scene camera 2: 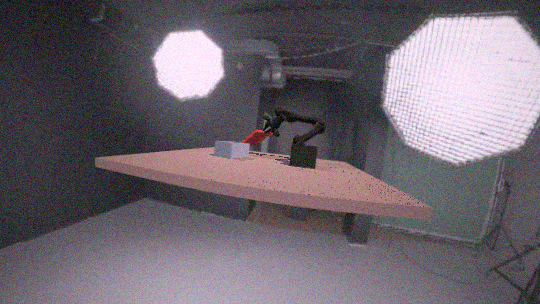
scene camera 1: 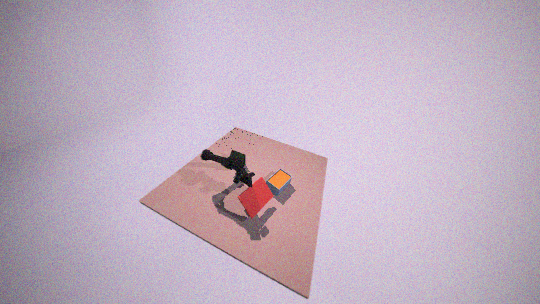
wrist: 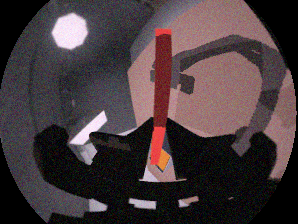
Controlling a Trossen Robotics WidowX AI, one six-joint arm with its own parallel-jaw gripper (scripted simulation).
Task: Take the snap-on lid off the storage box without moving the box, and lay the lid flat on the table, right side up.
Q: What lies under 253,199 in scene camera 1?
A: A lid.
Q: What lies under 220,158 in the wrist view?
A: The gripper.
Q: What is the gripper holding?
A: A lid.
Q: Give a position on a lid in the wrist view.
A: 162,78
